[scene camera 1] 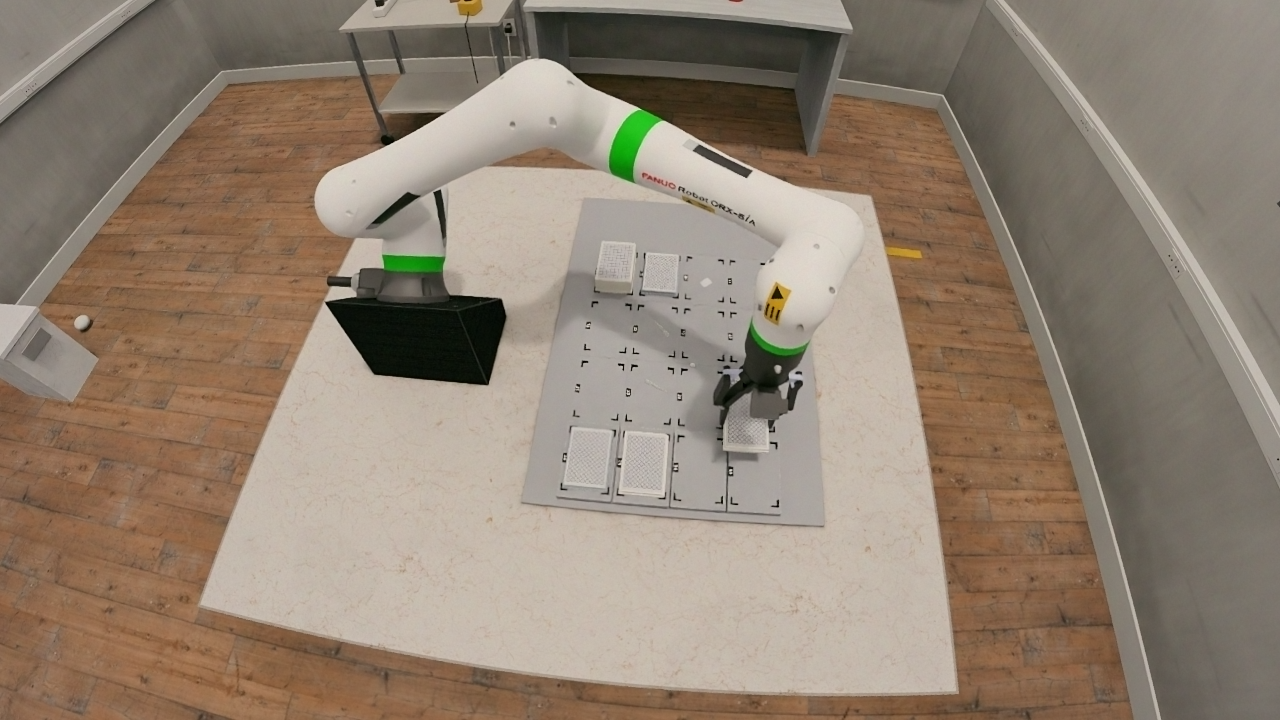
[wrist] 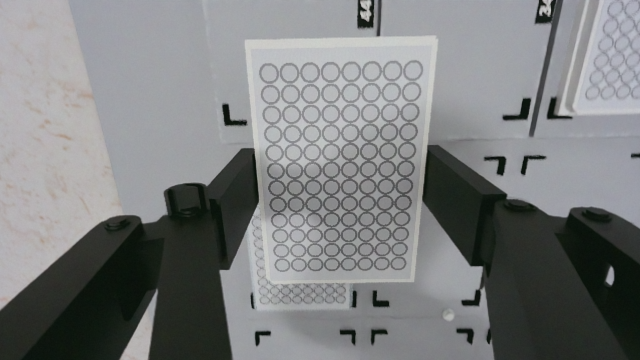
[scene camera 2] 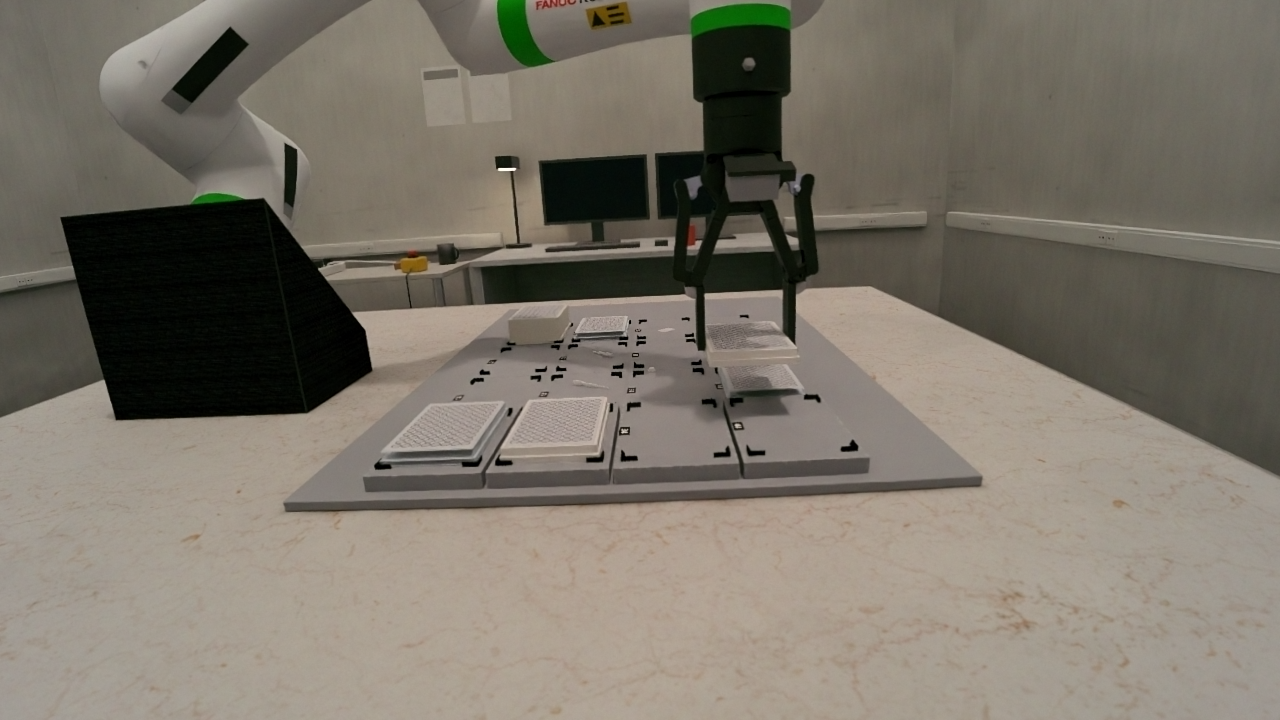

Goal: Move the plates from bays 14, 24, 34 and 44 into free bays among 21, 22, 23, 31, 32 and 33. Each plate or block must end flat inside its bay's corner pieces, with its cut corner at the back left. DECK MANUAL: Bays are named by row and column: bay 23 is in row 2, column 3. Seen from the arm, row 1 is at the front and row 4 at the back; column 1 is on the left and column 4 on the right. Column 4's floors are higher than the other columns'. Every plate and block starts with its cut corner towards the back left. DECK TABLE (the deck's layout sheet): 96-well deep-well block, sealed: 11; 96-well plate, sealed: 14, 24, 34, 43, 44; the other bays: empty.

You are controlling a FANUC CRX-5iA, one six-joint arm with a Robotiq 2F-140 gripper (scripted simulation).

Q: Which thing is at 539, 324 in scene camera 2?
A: A white deep-well block.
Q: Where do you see a bay 23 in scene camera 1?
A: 647, 406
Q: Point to a bay 34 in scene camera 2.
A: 675, 441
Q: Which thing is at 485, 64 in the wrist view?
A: A bay 34.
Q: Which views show my gripper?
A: Scene camera 1, the wrist view and scene camera 2: all of them.
